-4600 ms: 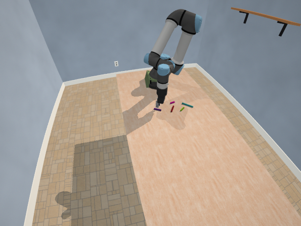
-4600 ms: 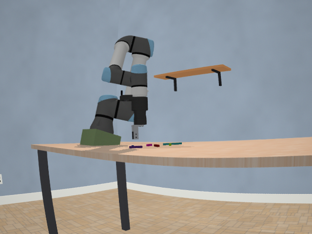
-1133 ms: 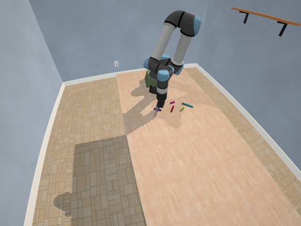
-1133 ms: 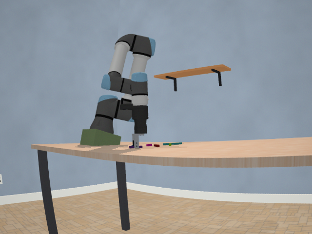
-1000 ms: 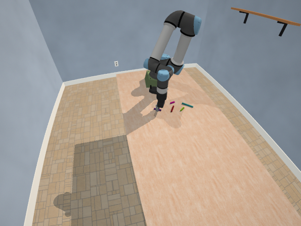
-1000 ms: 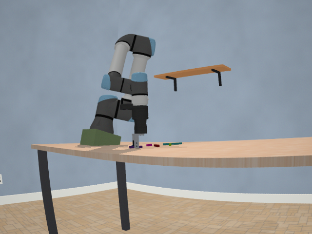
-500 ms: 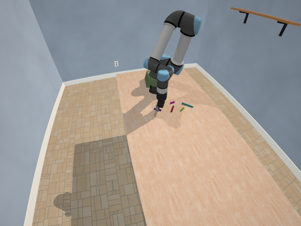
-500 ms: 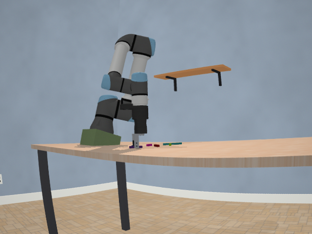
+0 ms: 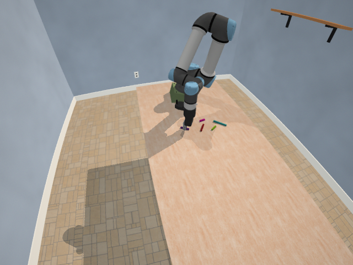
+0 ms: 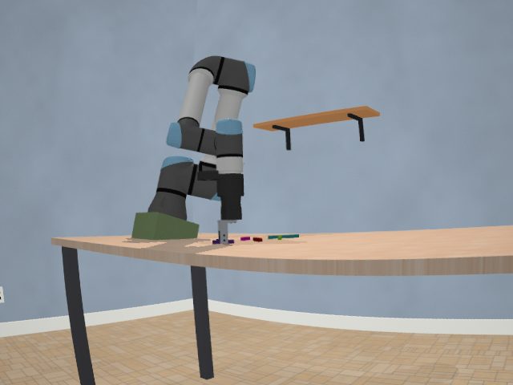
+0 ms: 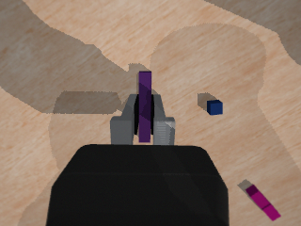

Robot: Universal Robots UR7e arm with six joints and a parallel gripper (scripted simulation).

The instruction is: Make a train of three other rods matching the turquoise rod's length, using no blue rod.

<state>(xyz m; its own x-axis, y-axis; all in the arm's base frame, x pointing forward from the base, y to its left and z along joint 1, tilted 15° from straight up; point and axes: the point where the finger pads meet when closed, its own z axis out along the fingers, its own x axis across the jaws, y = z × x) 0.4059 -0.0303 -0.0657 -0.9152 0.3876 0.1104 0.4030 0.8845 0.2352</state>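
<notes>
Right now the purple rod is 10 mm below my hand. Round my hand: lime rod (200 mm to the left, 10 mm below, 10 mm ahead); blue rod (50 mm behind, 20 mm to the left, 10 mm below); red rod (120 mm to the left, 10 mm below).
</notes>
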